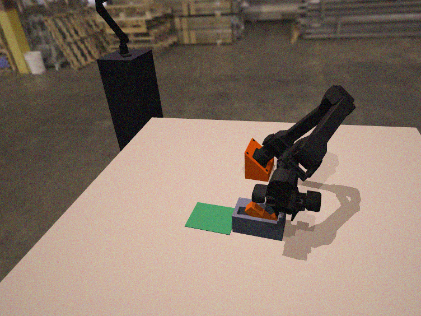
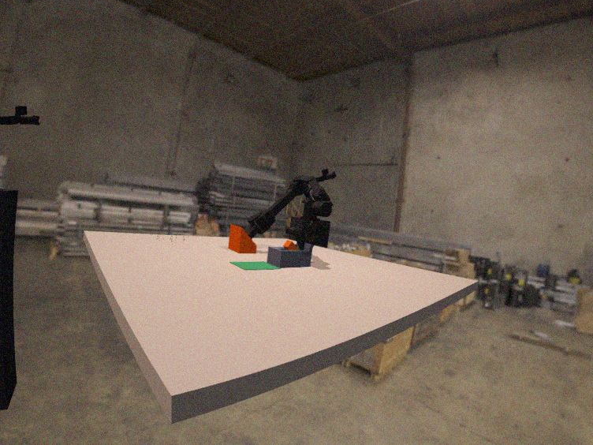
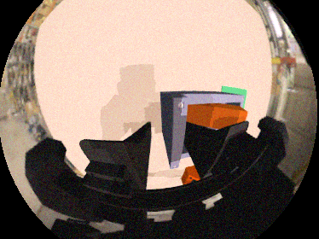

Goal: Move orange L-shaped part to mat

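Right now the orange L-shaped part is 50 mm to the right of my gripper tip and 10 mm below it. Round my gripper tip: tray 80 mm to the right, 60 mm below; green mat 230 mm to the right, 60 mm below.
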